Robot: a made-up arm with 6 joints. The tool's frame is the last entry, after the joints.
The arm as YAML. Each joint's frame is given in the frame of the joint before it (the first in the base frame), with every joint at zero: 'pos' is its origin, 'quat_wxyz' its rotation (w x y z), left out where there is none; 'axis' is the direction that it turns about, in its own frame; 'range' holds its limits. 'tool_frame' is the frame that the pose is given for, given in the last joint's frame.
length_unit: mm
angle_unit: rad
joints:
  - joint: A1
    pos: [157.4, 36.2, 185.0]
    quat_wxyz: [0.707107, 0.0, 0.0, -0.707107]
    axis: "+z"
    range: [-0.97, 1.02]
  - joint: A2
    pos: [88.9, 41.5, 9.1]
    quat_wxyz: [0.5, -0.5, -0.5, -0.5]
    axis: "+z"
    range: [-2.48, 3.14]
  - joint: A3
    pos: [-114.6, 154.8, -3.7]
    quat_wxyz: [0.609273, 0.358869, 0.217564, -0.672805]
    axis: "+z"
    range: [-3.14, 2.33]
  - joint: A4
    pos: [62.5, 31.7, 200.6]
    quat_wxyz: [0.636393, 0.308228, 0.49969, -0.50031]
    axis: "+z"
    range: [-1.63, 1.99]
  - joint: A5
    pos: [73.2, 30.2, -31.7]
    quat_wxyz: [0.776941, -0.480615, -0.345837, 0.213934]
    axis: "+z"
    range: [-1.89, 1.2]
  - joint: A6
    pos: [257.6, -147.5, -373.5]
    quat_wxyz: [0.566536, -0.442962, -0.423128, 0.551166]
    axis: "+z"
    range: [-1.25, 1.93]
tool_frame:
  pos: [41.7, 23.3, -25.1]
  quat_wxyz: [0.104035, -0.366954, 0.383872, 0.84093]
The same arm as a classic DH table. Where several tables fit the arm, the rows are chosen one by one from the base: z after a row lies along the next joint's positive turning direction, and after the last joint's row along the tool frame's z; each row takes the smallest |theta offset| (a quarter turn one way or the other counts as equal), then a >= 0, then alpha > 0; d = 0 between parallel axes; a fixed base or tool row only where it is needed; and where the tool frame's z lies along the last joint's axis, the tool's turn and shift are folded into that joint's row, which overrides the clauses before.
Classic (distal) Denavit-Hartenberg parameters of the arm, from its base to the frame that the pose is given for. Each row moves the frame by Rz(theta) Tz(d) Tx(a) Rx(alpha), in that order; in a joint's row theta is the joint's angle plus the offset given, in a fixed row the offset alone. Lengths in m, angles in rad.
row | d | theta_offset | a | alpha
base (fixed) | 0 | 0.2261 | 0.1615 | 0
A1 | 0.1941 | 1.3447 | -0.0889 | 1.5708
A2 | 0.1361 | 1.2809 | -0.1541 | 0.8662
A3 | 0.0516 | -1.0281 | 0.0696 | 1.255
A4 | -0.0284 | -0.7919 | 0.0694 | -1.2673
A5 | -0.3456 | 1.1791 | -0.138 | -1.3186
A6 | -0.2935 | 0.6489 | 0.0474 | -1.1197
tool (fixed) | -0.0069 | 2.2556 | 0 | 0
Joint limits (rad, base to tool): -0.97..1.02 -2.48..3.14 -3.14..2.33 -1.63..1.99 -1.89..1.2 -1.25..1.93

